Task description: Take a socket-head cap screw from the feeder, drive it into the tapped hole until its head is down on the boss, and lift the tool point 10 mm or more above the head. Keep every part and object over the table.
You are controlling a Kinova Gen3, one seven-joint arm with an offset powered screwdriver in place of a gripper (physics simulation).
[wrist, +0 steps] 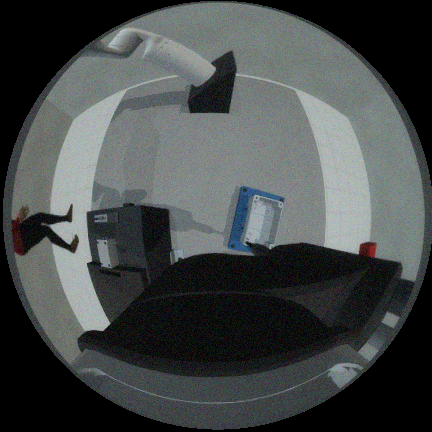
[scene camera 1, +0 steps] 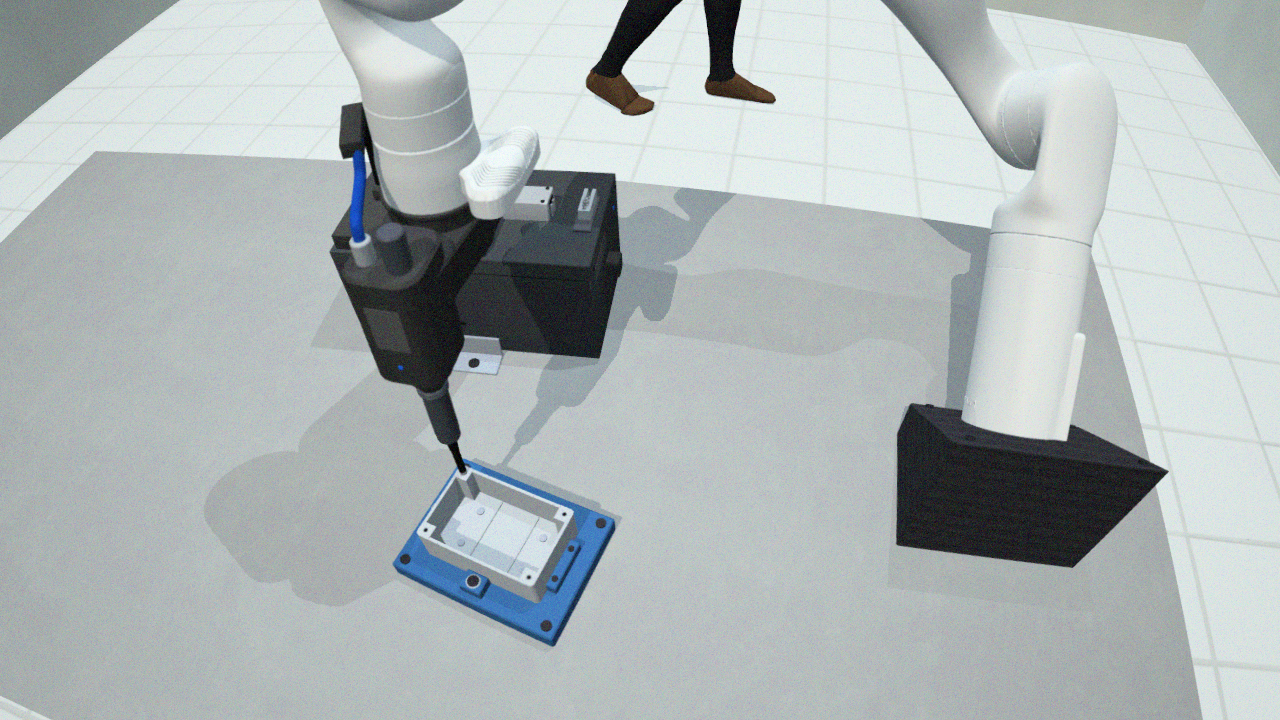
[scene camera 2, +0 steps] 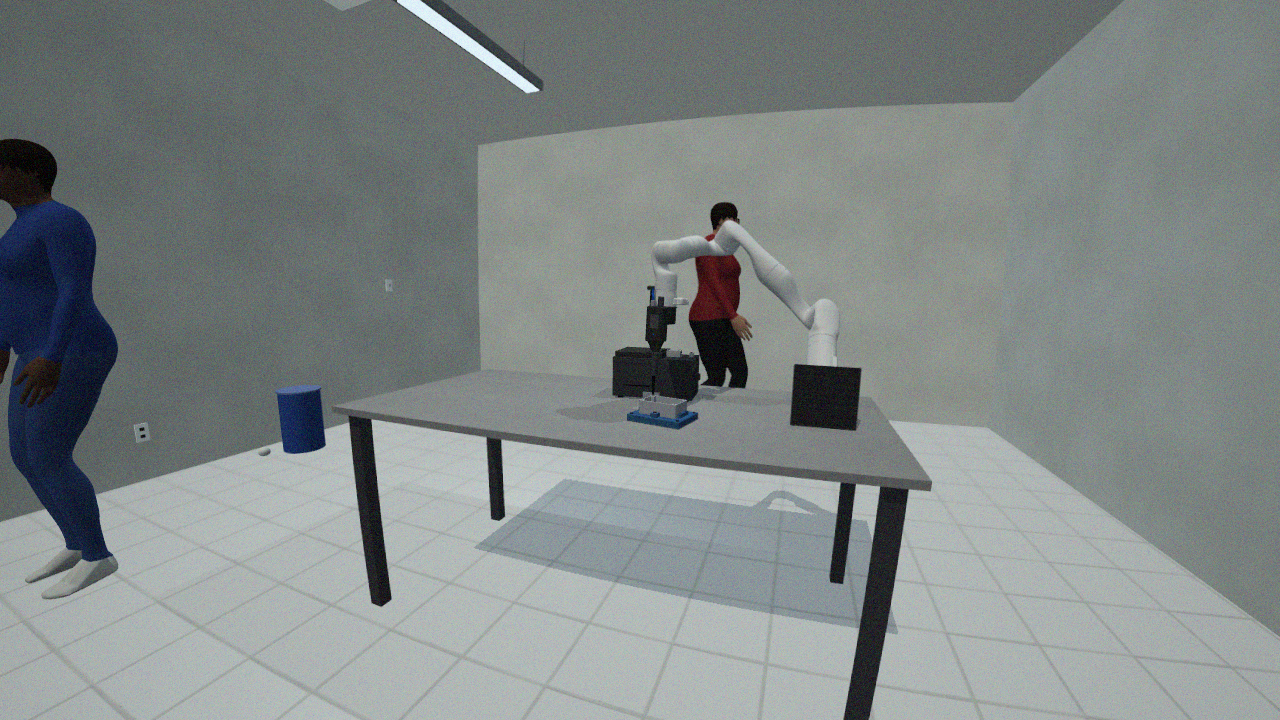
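My screwdriver (scene camera 1: 463, 469) (scene camera 2: 654, 392) (wrist: 248, 244) points down, with its thin black bit at the back-left corner boss of the white open box (scene camera 1: 514, 580) (scene camera 2: 663, 407) (wrist: 260, 220). The bit meets the boss top in scene camera 1. It hides the hole there, and no screw or screw head can be made out. The other corner bosses show small dark holes. The box sits on the blue fixture plate (scene camera 1: 572, 595) (scene camera 2: 675, 421) (wrist: 242, 207). The black feeder (scene camera 1: 554, 308) (scene camera 2: 631, 374) (wrist: 130, 225) stands behind the tool, with a silver bracket (scene camera 1: 483, 362) (wrist: 177, 256) low on its front.
The black base block (scene camera 1: 984, 483) (scene camera 2: 825, 396) (wrist: 215, 95) carries the arm at the right of the table (scene camera 1: 760, 537) (scene camera 2: 537, 420). A person in red (scene camera 2: 718, 286) stands behind the table. A person in blue (scene camera 2: 58, 295) stands at the left, near a blue drum (scene camera 2: 301, 420).
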